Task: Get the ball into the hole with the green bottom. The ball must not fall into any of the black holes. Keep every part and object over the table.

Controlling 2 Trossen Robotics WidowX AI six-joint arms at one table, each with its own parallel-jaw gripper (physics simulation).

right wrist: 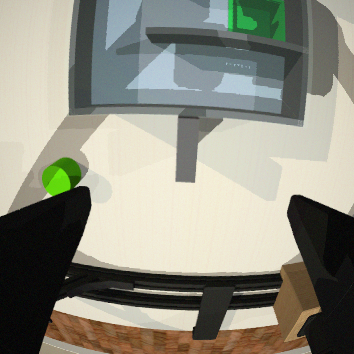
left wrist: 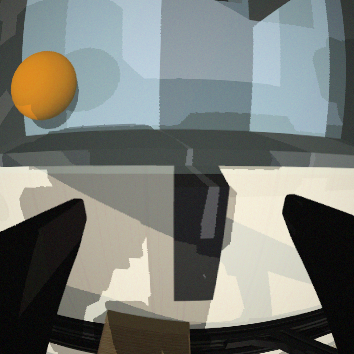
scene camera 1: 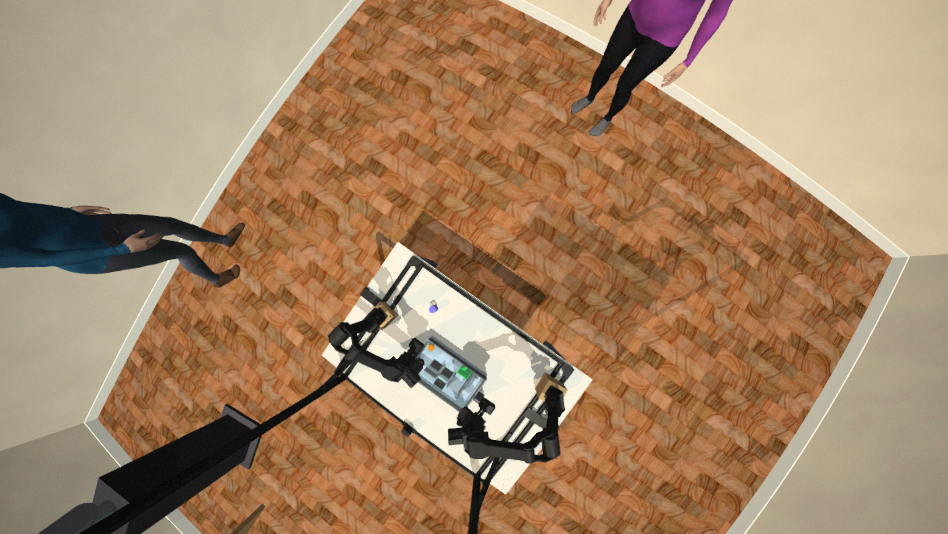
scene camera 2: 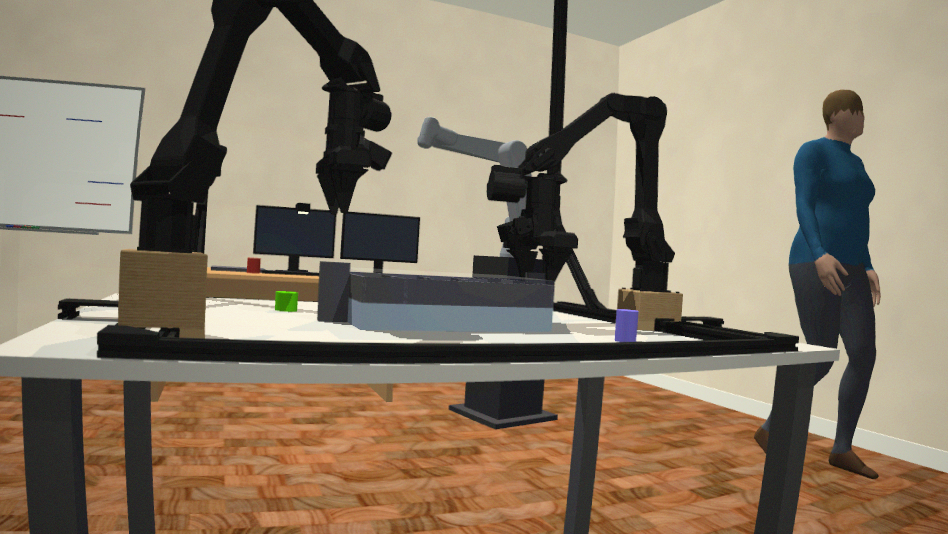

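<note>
The orange ball lies inside the grey-blue box, in a corner at its left end in scene camera 1. Black holes lie in the middle, and the green-bottomed hole is toward the other end. My left gripper is open and low at the left end; the dark handle shows between its fingers, ungripped. My right gripper is open, well above the right-end handle. Scene camera 2 hides the ball behind the box wall.
A purple cylinder stands on the white table at the upper left in scene camera 1. A green cylinder stands near the box's right end. Black rails run along the table edges, and wooden arm bases stand on it.
</note>
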